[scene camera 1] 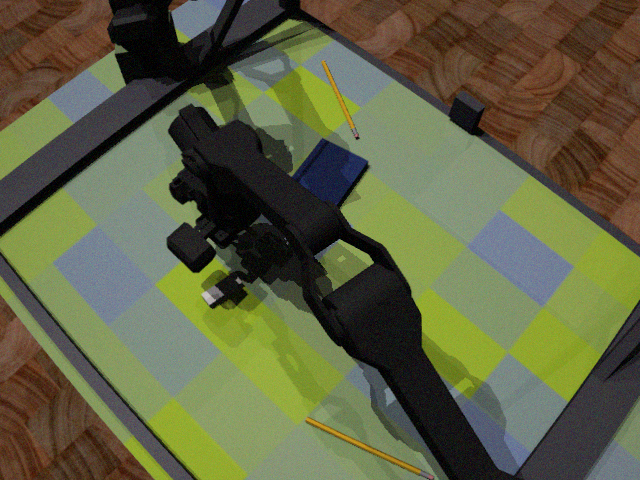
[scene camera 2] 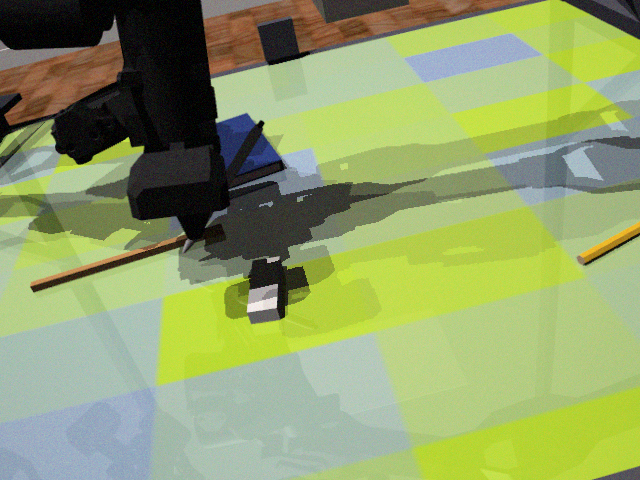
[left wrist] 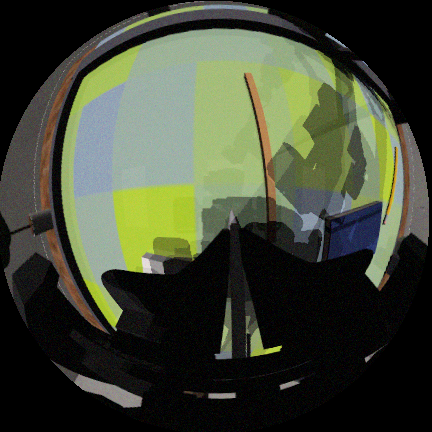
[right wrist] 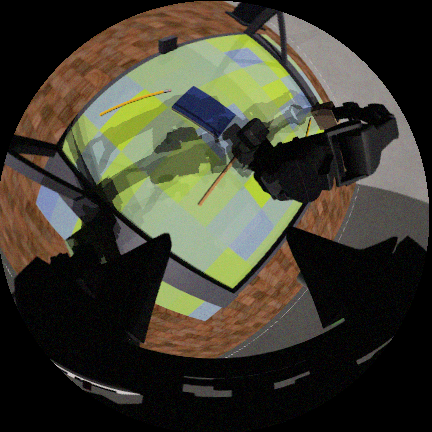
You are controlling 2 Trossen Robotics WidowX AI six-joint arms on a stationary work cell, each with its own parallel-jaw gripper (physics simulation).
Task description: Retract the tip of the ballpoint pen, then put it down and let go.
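Where they show: left gripper, fingertip midpoint: [scene camera 1: 228,236] [scene camera 2: 195,234] [left wrist: 233,233] [right wrist: 249,166]; right gripper, fingertip midpoint: [scene camera 1: 161,60] [right wrist: 230,236]; left arm's base at its link origin: [right wrist: 335,113]; right arm's base at its link origin: [right wrist: 86,258].
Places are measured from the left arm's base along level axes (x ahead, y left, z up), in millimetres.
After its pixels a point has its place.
The dark ballpoint pen [scene camera 2: 246,146] @(y -108, x 477, z -9 mm) [left wrist: 239,300] @(y -112, x 509, z -39 mm) is held slanted above the mat, its pale pointed tip down and its thin dark back end sticking out past the fingers. Whether the writing point is out is too small to tell. My left gripper [scene camera 2: 195,229] @(y -111, x 537, z -75 mm) [left wrist: 233,233] @(y -111, x 537, z -75 mm) is shut on the pen near its tip; the fingers hide part of the barrel. In scene camera 1 the arm hides the pen. My right gripper [right wrist: 230,236] @(y -179, x 698, z 142 mm) is open and empty, far from the pen, at the other side of the work area.
A small pale block [scene camera 1: 211,296] @(y -28, x 494, z -92 mm) [scene camera 2: 263,302] @(y -26, x 495, z -92 mm) [left wrist: 150,263] @(y -30, x 500, z -92 mm) lies near the left gripper. A brown stick [scene camera 2: 108,263] @(y -140, x 622, z -98 mm) [left wrist: 258,115] @(y -142, x 634, z -97 mm) [right wrist: 217,182] @(y -141, x 621, z -97 mm) lies beneath it. A blue notebook [scene camera 1: 333,170] @(y -317, x 501, z -92 mm) [scene camera 2: 232,129] @(y -334, x 491, z -92 mm) [left wrist: 352,235] @(y -268, x 515, z -92 mm) [right wrist: 205,110] @(y -290, x 507, z -92 mm) and two yellow pencils [scene camera 1: 338,95] @(y -451, x 602, z -98 mm) [scene camera 1: 369,446] @(y -12, x 180, z -97 mm) lie farther off.
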